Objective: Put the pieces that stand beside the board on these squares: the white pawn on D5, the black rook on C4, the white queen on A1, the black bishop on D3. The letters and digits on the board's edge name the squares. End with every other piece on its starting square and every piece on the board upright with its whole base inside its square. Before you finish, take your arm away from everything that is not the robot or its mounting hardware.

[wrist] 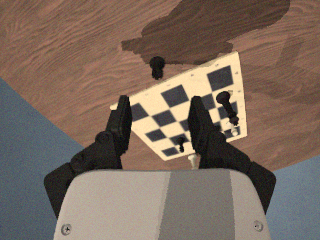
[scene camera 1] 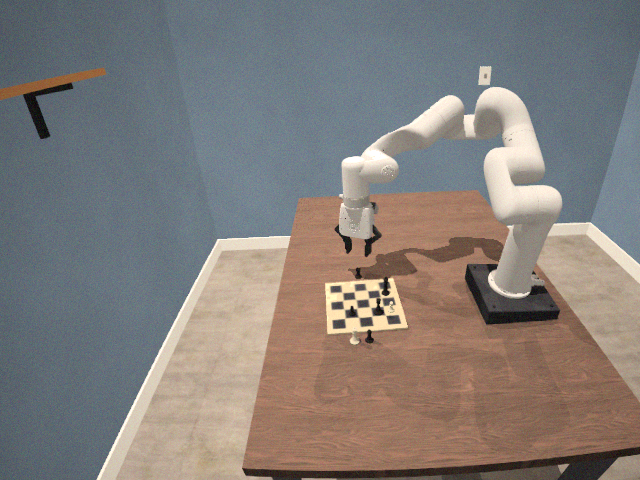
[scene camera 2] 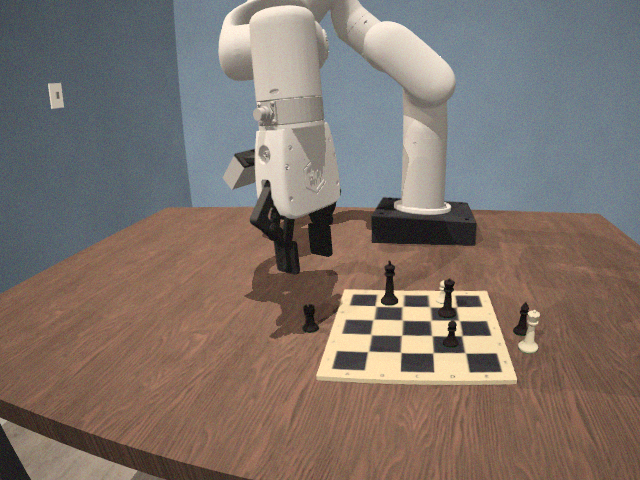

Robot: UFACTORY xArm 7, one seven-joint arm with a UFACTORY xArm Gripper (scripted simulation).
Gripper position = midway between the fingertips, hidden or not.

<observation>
In view: the gripper [scene camera 1: 358, 253] and a chessboard [scene camera 2: 369, 342].
The chessboard also shows in the wrist view [wrist: 159, 112] and in scene camera 1 [scene camera 1: 340, 296]. The gripper shows as well in the wrist view [wrist: 160, 107].
</observation>
